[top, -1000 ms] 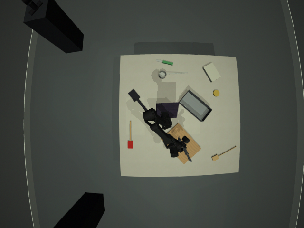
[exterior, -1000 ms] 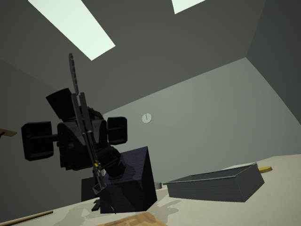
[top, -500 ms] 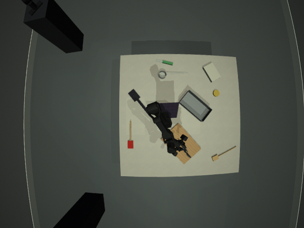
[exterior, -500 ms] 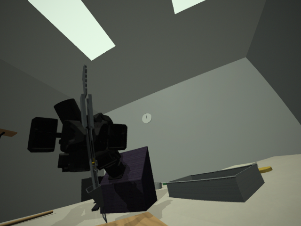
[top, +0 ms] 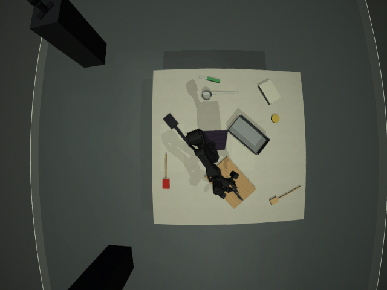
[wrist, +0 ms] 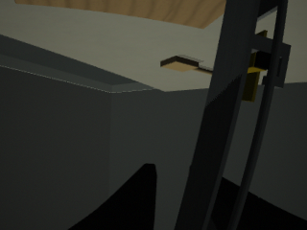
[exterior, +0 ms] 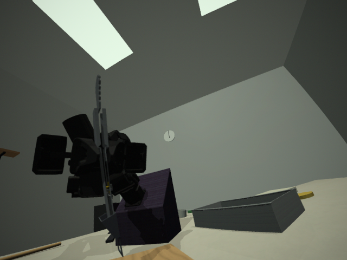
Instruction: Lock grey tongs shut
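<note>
My gripper tip is now 3 cm past the yellow lock piece, 3 cm to the right of it and 3 cm above it. Round my gripper tip: dark roasting tin: 15 cm ahead, 38 cm to the left, 15 cm below; red spatula: 51 cm behind, 8 cm to the left, 17 cm below; wooden board: 17 cm below.
</note>
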